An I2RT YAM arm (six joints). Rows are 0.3 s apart.
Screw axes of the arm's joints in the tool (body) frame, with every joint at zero. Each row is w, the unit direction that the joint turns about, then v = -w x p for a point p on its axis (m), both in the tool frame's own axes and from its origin. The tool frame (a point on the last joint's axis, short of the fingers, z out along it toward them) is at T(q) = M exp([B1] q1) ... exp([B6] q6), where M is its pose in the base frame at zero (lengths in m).
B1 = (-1, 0, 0, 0.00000, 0.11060, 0.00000)
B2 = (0, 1, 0, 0.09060, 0.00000, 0.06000)
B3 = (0, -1, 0, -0.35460, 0.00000, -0.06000)
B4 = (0, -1, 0, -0.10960, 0.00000, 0.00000)
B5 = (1, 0, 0, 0.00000, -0.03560, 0.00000)
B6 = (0, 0, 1, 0.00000, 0.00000, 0.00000)
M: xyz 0.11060 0.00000 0.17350 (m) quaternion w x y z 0.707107 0 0.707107 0
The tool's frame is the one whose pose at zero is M.
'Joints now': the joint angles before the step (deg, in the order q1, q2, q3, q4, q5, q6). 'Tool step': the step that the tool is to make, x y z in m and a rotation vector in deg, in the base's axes. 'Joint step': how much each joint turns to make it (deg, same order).
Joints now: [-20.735, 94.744, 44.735, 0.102, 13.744, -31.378]
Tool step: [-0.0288, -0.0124, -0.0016, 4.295, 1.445, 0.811]
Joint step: [-5.000, -4.018, -3.697, -2.897, -6.273, -2.450]
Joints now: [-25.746, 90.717, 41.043, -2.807, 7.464, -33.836]
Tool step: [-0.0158, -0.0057, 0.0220, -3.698, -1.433, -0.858]
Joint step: [-2.288, -6.248, -1.054, -1.850, 1.151, -2.810]
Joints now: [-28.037, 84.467, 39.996, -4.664, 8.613, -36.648]
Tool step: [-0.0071, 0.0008, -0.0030, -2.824, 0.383, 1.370]
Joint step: [-0.445, -1.323, -2.464, 2.637, 0.790, -3.168]
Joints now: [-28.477, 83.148, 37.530, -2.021, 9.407, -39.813]
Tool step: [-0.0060, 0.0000, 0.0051, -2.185, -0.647, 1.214]
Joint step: [-0.617, -2.277, -1.234, 0.977, -0.091, -2.465]
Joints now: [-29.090, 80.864, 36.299, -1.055, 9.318, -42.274]
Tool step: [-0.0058, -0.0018, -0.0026, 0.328, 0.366, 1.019]
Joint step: [-1.152, -0.611, -1.059, 0.190, -1.590, -1.499]
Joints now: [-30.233, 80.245, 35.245, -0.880, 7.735, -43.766]
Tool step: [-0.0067, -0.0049, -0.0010, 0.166, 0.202, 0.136]
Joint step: [-1.840, -0.623, -0.705, -0.006, -1.401, -1.404]
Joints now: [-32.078, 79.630, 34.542, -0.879, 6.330, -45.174]
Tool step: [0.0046, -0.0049, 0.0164, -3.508, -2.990, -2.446]
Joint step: [-0.008, -1.228, 1.757, 1.319, 2.717, 0.695]
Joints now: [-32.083, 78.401, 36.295, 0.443, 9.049, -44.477]
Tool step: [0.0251, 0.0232, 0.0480, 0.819, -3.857, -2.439]
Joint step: [7.460, -2.384, 9.476, -10.631, 5.796, 8.608]
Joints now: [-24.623, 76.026, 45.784, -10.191, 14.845, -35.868]
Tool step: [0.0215, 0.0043, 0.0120, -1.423, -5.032, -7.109]
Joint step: [3.342, 3.166, 4.068, 1.900, 7.715, 7.475]
